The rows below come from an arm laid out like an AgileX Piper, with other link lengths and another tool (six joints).
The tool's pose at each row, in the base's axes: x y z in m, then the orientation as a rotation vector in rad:
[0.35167 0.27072 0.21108 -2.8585 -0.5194 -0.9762]
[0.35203 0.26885 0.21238 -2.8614 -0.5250 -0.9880]
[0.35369 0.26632 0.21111 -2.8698 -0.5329 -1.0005]
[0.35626 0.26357 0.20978 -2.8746 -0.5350 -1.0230]
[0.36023 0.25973 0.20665 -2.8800 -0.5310 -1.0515]
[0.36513 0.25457 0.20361 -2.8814 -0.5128 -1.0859]
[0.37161 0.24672 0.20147 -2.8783 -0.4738 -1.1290]
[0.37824 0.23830 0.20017 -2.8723 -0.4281 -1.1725]
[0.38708 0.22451 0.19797 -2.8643 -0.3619 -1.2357]
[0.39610 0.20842 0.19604 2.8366 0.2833 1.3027]
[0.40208 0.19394 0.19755 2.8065 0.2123 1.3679]
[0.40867 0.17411 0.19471 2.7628 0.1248 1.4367]
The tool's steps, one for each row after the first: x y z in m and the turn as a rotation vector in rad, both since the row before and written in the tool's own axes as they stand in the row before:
[0.00051 0.00193 -0.00116 -0.0070 0.0052 -0.0057]
[-0.00030 0.00288 0.00154 -0.0120 0.0034 -0.0083]
[0.00023 0.00337 0.00212 -0.0133 0.0104 -0.0050]
[-0.00025 0.00471 0.00425 -0.0167 0.0135 -0.0019]
[0.00000 0.00619 0.00465 -0.0169 0.0186 0.0073]
[0.00086 0.00923 0.00472 -0.0189 0.0254 0.0203]
[0.00143 0.00979 0.00432 -0.0183 0.0266 0.0247]
[0.00111 0.01532 0.00611 -0.0291 0.0379 0.0346]
[0.00123 0.01739 0.00633 -0.0324 0.0450 0.0403]
[0.00254 0.01533 0.00252 -0.0272 0.0451 0.0374]
[-0.00073 0.02021 0.00597 -0.0392 0.0507 0.0432]

